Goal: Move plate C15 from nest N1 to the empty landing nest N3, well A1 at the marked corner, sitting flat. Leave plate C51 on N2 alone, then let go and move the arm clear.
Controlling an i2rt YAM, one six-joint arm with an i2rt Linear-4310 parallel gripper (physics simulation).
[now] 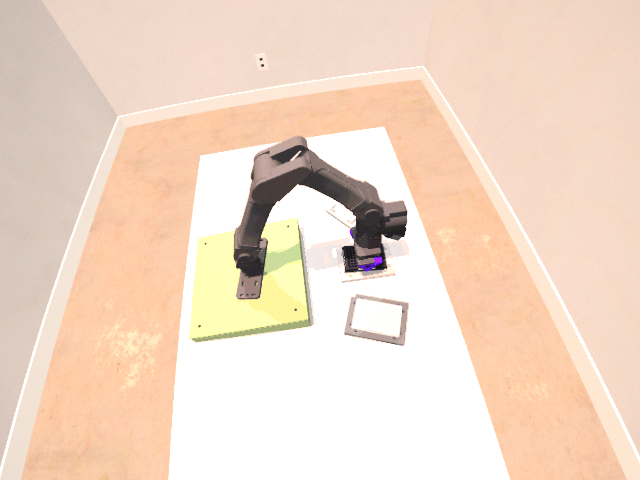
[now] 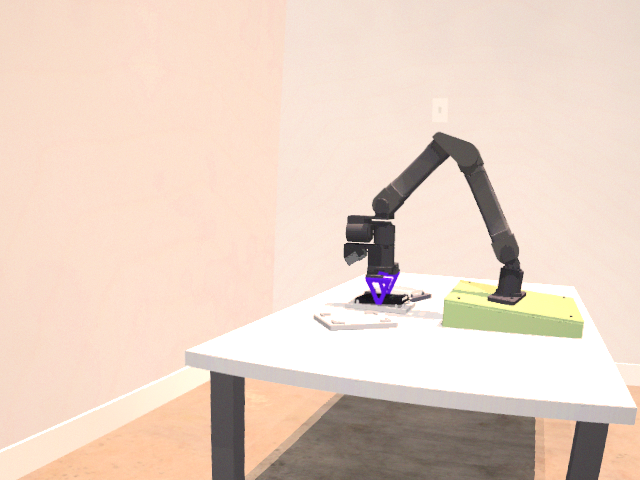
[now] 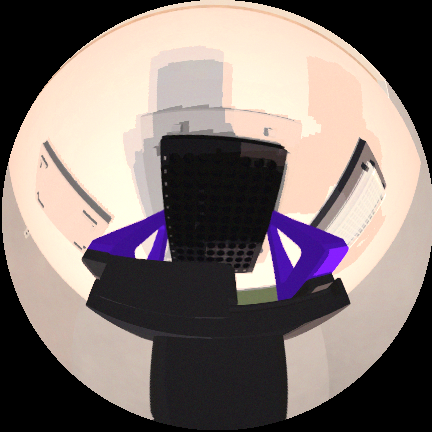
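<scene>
The black well plate C15 point(image 1: 350, 258) point(image 2: 364, 298) point(image 3: 217, 193) is gripped at its two long sides by my purple fingers. My gripper point(image 1: 366, 263) point(image 2: 379, 296) point(image 3: 217, 214) points straight down and is shut on it. The plate is level with or just above the middle white nest point(image 1: 361, 277) point(image 2: 397, 307); I cannot tell whether they touch. An empty white nest point(image 1: 338, 211) point(image 2: 356, 321) point(image 3: 64, 189) lies on one side of it. The white plate C51 point(image 1: 375, 316) point(image 3: 360, 209) sits in its grey nest N2 point(image 1: 351, 314) point(image 2: 419, 296) on the other side.
The arm stands on a pale green base block point(image 1: 222, 310) point(image 2: 511, 314) on the white table point(image 1: 310, 413) point(image 2: 413, 371). The three nests lie in a row beside the block. The arm's elbow arches high over the table.
</scene>
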